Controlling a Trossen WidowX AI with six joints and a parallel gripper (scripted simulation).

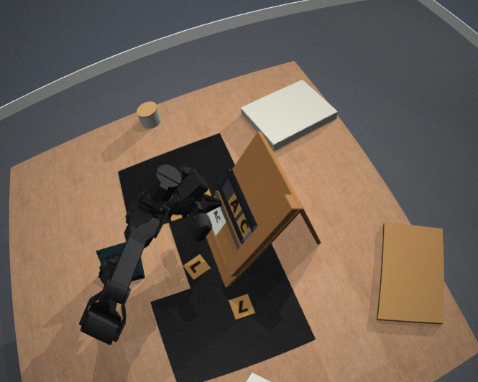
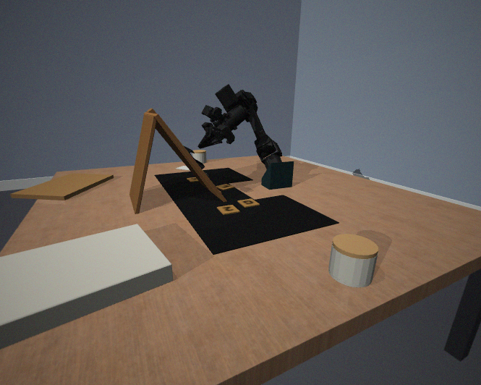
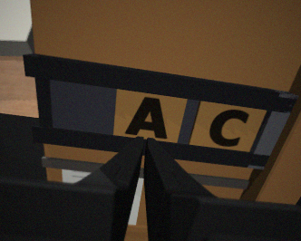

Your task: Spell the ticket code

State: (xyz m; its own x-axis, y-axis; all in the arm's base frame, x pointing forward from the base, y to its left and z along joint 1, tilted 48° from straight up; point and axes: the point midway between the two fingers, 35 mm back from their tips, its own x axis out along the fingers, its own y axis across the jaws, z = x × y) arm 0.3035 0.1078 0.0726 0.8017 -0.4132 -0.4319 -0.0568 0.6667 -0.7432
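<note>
My gripper tip is now 20 mm past the white ticket, 30 mm to the right of it and 110 mm above it. Round my gripper tip: flat tan panel: 460 mm ahead, 320 mm to the right, 170 mm below; then black mat: 130 mm behind, 10 mm to the right, 180 mm below; then tile: 40 mm behind, 160 mm to the left, 180 mm below.
</note>
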